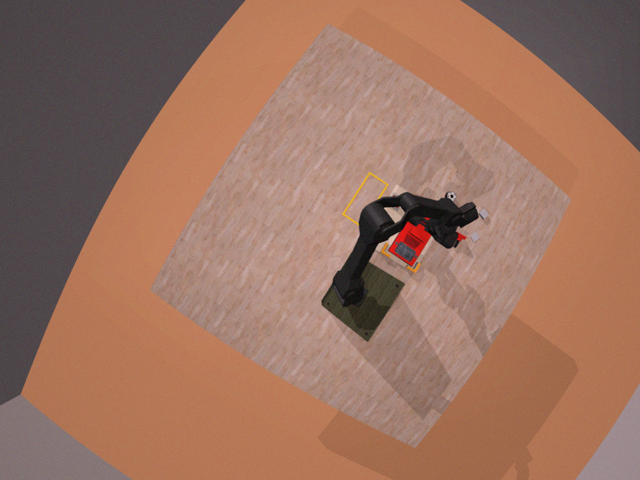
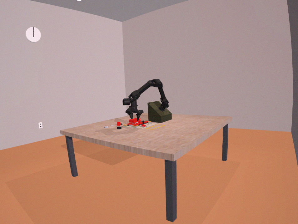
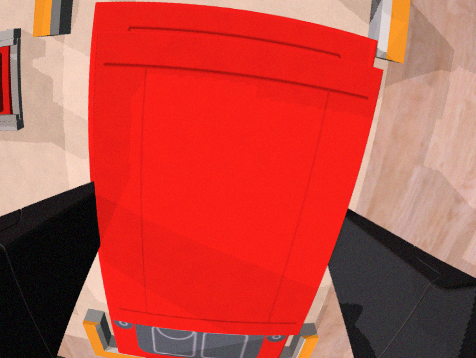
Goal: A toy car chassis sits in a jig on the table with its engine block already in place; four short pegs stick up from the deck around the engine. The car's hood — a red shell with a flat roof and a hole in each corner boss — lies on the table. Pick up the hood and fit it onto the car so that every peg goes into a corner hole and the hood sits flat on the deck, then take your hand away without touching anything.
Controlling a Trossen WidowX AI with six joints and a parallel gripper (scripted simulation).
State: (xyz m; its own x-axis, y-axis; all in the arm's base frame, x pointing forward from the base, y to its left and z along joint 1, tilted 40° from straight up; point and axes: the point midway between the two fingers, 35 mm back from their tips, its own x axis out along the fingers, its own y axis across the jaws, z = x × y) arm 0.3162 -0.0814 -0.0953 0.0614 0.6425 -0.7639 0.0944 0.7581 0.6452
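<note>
Now: the grey engine block 30 mm below my gripper tip and 10 mm to the left of it. Also, from my gripper tip: red hood: 10 mm above; then white wheel: 170 mm ahead, 60 mm to the right, 40 mm below.
</note>
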